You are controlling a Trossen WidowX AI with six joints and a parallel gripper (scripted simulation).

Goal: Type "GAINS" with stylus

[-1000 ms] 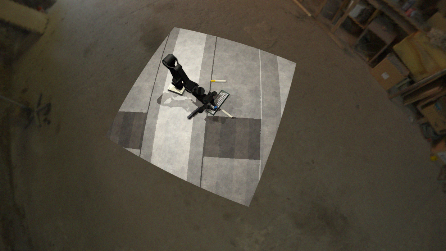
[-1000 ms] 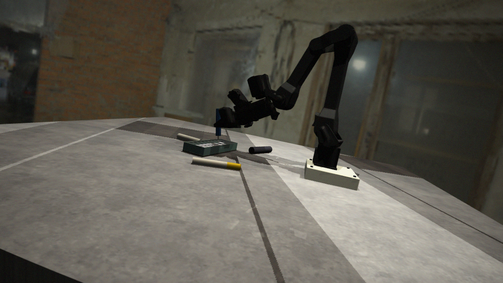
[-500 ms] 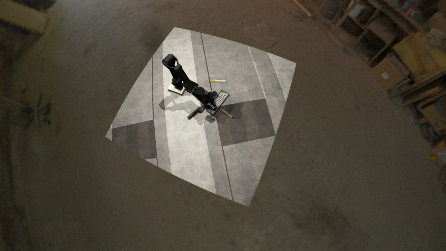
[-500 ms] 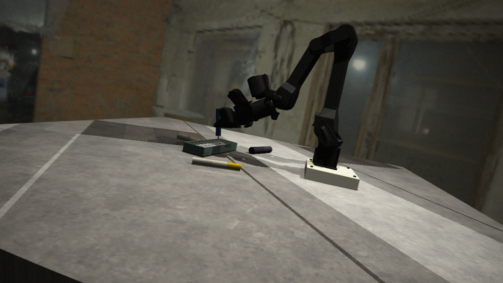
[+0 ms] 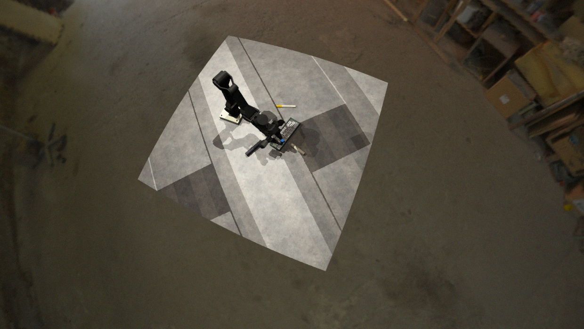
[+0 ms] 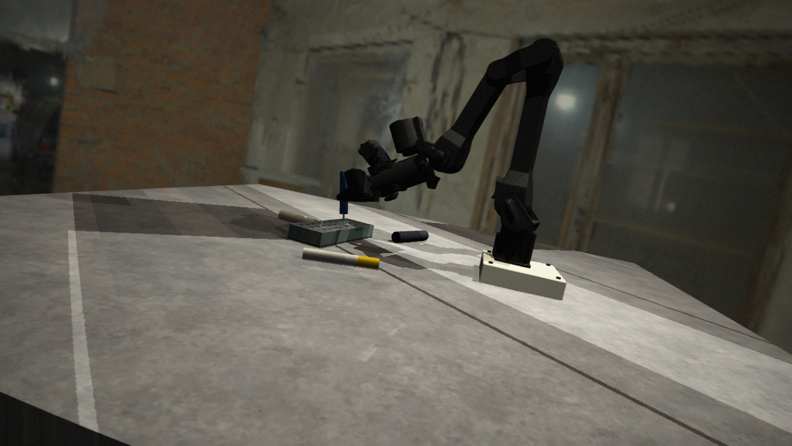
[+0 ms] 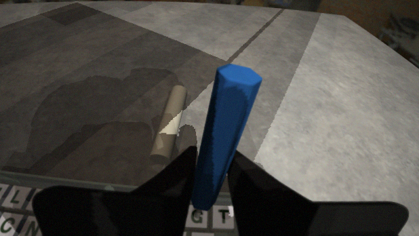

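My gripper tip is now 2 cm above the blue stylus and 1 cm past it. Round my gripper tip: stylus tip 5 cm below, 2 cm behind, 1 cm to the left; then black cylinder 16 cm behind, 7 cm to the right, 6 cm below; then cream cylinder 8 cm ahead, 6 cm below, 2 cm to the left.
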